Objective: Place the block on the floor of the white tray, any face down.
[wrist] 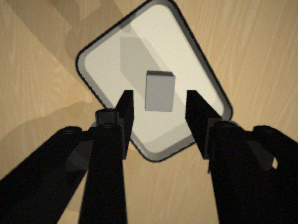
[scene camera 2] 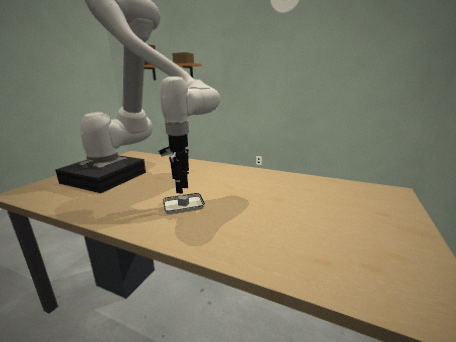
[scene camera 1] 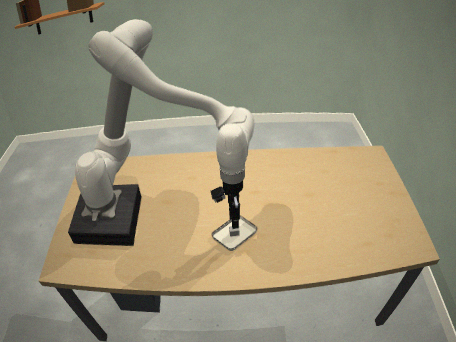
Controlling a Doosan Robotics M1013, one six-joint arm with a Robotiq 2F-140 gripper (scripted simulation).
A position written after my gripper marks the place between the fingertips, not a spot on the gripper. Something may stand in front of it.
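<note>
Looking through the wrist view, I see a grey block (wrist: 160, 85), a white tray (wrist: 117, 60) and my own gripper (wrist: 159, 104). Scene camera 1 gives me the tray (scene camera 1: 222, 234) again, while in scene camera 2 I see my gripper (scene camera 2: 182, 190).
</note>
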